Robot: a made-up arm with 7 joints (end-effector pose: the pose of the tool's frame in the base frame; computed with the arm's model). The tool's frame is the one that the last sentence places. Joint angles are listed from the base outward.
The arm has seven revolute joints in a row. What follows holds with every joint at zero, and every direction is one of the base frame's. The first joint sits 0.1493 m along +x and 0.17 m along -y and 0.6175 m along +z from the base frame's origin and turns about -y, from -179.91 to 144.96 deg. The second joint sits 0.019 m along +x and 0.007 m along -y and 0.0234 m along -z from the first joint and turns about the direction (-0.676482, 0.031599, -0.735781), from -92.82 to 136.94 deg. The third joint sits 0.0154 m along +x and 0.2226 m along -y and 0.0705 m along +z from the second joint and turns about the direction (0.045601, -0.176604, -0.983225), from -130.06 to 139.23 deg. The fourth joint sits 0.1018 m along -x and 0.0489 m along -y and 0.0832 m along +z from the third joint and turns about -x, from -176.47 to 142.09 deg. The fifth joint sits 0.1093 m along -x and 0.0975 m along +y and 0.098 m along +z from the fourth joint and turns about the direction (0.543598, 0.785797, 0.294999), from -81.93 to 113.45 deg. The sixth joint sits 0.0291 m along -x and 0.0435 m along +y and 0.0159 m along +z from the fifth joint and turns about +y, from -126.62 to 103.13 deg. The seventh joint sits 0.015 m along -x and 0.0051 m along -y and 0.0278 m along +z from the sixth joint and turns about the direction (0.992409, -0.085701, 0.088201), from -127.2 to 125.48 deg. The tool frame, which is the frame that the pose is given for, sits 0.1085 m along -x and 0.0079 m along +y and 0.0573 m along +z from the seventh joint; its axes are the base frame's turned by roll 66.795, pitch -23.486 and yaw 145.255 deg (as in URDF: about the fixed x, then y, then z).
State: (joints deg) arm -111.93 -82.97 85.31 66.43 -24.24 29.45 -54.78
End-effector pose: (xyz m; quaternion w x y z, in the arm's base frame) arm 0.2660 -0.0295 0.5384 0.6723 -0.3656 -0.5725 0.2944
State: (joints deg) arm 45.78 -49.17 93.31 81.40 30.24 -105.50 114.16
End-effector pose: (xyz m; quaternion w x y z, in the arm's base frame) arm 0.1699 -0.1697 0.6248 0.1400 0.4425 -0.0473 -0.8845
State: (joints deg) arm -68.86 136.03 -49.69 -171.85 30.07 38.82 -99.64
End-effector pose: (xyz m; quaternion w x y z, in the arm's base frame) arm 0.2984 0.2440 0.9991 0.0054 -0.6440 -0.5704 -0.5097
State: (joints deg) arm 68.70 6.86 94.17 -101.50 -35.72 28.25 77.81
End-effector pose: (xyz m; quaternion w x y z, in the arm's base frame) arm -0.0172 0.0254 0.5133 0.1849 0.7448 0.6248 -0.1438
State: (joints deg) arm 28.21 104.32 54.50 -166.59 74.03 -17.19 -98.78
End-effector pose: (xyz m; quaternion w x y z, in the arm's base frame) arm 0.0106 -0.0163 0.3539 0.5991 -0.5257 0.3622 0.4832
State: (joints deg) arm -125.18 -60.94 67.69 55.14 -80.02 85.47 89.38
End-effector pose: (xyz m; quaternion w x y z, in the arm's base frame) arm 0.2517 -0.1212 0.5859 0.2850 0.8874 0.3618 0.0205
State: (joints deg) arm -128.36 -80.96 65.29 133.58 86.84 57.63 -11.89
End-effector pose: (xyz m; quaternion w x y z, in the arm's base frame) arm -0.0394 -0.1599 0.5738 0.4159 -0.2314 0.0547 0.8778
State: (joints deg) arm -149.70 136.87 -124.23 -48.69 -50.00 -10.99 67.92
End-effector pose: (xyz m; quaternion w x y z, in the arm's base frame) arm 0.2893 0.1727 0.1715 0.0016 -0.9038 -0.3256 0.2779
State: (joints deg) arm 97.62 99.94 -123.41 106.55 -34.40 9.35 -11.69
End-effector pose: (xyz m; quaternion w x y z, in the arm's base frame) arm -0.2910 -0.2235 0.2577 0.5097 -0.2689 0.7521 -0.3197
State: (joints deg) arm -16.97 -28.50 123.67 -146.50 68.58 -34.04 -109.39
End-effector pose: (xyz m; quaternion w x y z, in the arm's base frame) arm 0.0653 -0.0093 0.6052 0.6563 0.1078 -0.2407 0.7069
